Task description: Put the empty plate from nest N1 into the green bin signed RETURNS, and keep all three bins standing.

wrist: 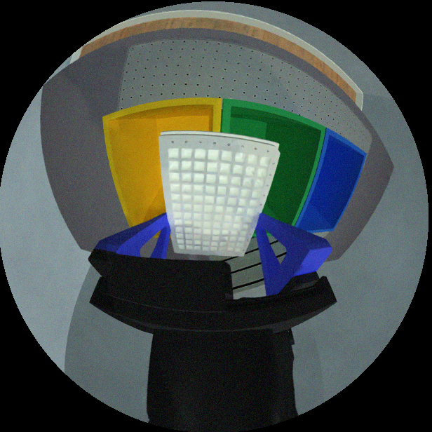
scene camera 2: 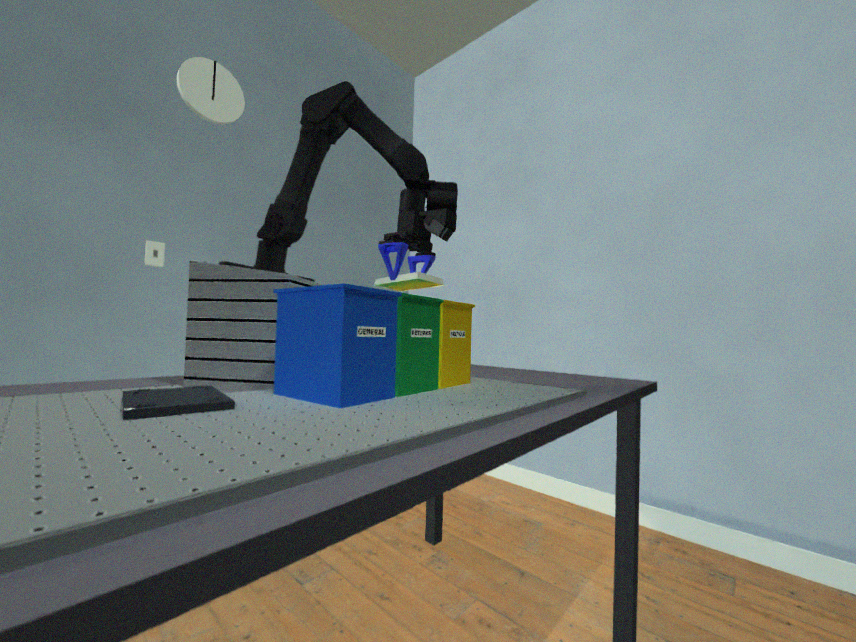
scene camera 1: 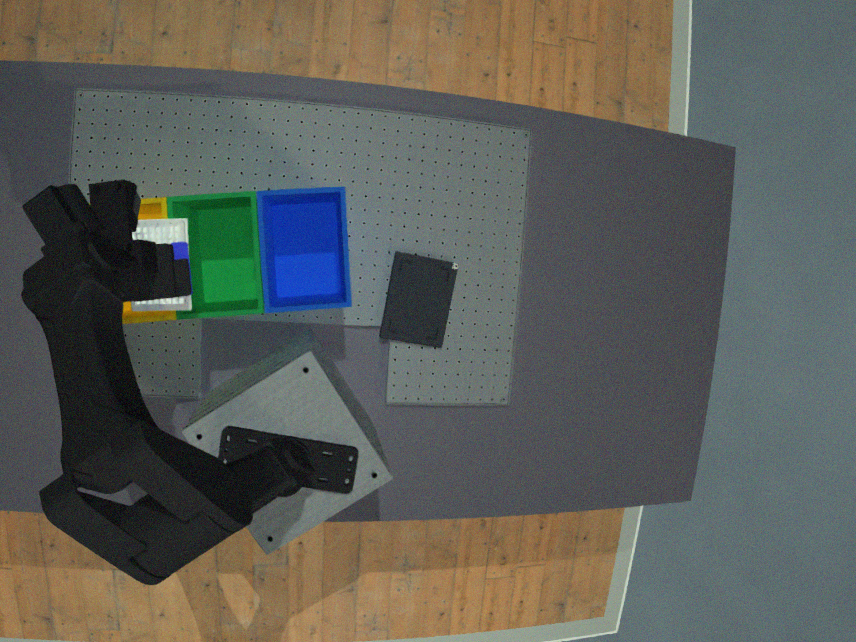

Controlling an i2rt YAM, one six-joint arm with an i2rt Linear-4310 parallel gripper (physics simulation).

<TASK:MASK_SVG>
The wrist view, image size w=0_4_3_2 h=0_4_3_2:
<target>gripper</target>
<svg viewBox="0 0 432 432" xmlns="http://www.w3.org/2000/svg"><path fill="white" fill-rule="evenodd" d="M97 242L88 257L88 261L101 276L90 297L90 304L133 328L153 334L147 378L147 415L149 424L180 431L236 432L261 428L280 422L278 365L273 333L292 328L316 316L337 302L327 277L321 276L319 278L316 270L332 251L332 247L327 239L276 220L274 217L263 212L259 213L255 234L262 264L266 296L233 299L231 268L227 262L221 260L166 259L170 236L170 226L166 212L146 222L102 238ZM266 231L285 246L286 254L281 264L279 264L271 248ZM161 230L150 257L140 257L141 246Z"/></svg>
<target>blue bin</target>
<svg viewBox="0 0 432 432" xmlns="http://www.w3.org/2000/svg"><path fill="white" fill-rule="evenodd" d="M326 127L311 187L294 227L310 233L333 231L356 187L366 156L365 151L342 137L342 135Z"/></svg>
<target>yellow bin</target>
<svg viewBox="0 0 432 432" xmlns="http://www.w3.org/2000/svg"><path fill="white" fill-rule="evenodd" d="M221 97L183 97L138 104L102 116L104 142L116 193L129 227L146 222L166 212L158 148L158 135L160 135L160 132L163 130L208 130L220 132Z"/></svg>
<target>green bin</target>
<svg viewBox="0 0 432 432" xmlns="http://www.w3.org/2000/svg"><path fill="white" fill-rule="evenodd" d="M223 98L220 132L259 137L279 143L278 151L280 155L262 212L274 217L276 220L294 226L316 171L323 144L325 126L304 116L257 102Z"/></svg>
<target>white well plate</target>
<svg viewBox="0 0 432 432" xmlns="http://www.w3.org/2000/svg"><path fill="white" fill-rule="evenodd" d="M161 131L160 135L158 135L161 180L174 252L196 255L243 256L255 230L259 213L262 212L280 155L278 151L279 143L259 137L208 130Z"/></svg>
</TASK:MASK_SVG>
